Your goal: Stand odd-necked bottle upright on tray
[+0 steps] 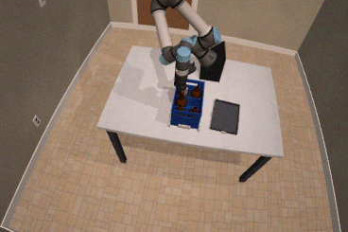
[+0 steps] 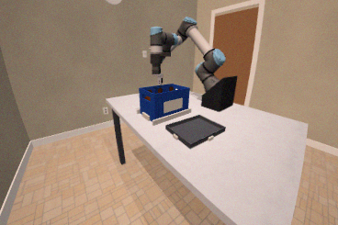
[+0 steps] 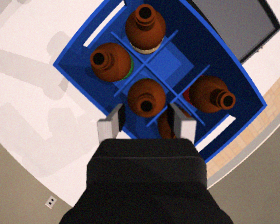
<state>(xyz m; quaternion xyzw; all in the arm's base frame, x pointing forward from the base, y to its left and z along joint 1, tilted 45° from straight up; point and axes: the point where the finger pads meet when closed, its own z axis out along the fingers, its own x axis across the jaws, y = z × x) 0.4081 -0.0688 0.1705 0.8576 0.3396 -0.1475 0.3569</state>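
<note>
Right now my hand is 130 mm above the blue crate and 40 mm to the right of it. Round my hand: dark tray 320 mm to the left, 200 mm below, 10 mm ahead; then bottle 130 mm below, 80 mm ahead.
</note>
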